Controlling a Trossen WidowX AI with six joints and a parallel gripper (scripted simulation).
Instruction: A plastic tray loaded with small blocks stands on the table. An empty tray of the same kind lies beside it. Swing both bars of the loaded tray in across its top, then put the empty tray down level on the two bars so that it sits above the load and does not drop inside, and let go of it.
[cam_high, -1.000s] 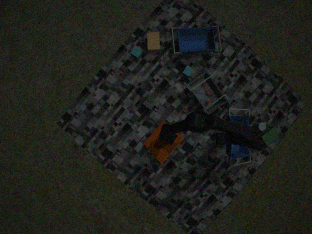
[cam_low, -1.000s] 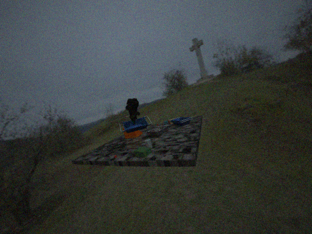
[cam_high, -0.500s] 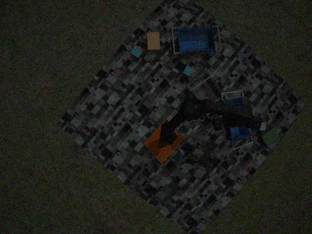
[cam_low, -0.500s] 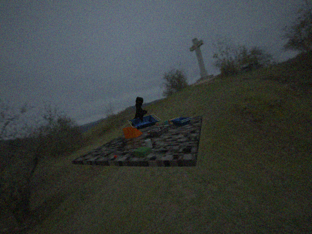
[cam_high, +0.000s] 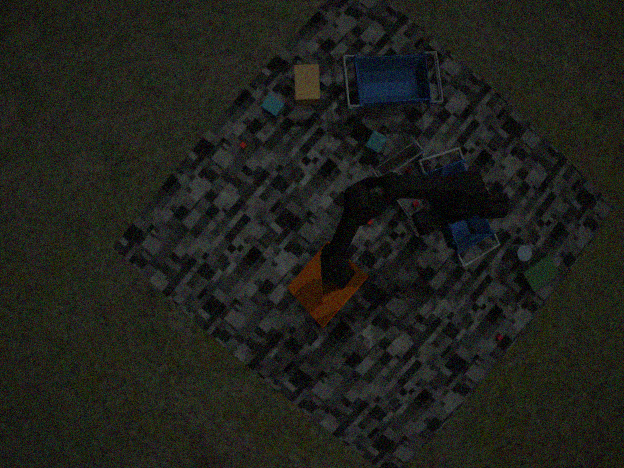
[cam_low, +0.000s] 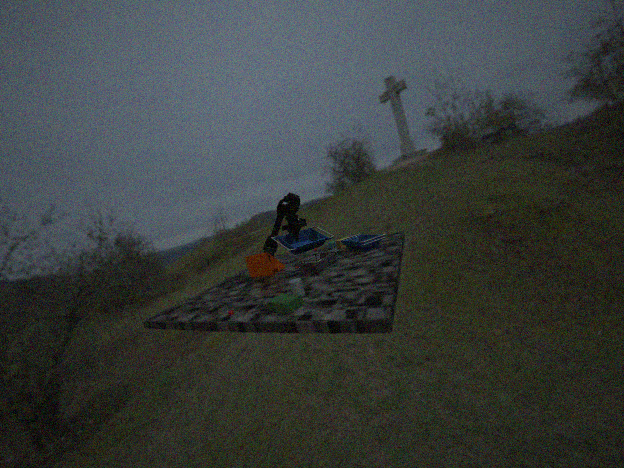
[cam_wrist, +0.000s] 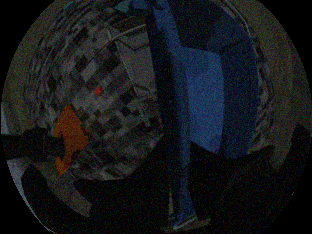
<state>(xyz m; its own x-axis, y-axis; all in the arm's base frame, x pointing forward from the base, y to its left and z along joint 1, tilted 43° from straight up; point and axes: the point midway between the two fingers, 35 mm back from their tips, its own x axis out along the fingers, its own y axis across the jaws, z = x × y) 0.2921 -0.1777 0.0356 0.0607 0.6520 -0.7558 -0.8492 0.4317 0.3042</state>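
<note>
The blue tray lies 6 cm ahead of my gripper tip and 4 cm to the right of it. Round my gripper tip: tan block (14 cm ahead, 56 cm to the left, 17 cm below); white disc (11 cm ahead, 35 cm to the right, 16 cm below); green block (10 cm ahead, 47 cm to the right, 18 cm below).
</note>
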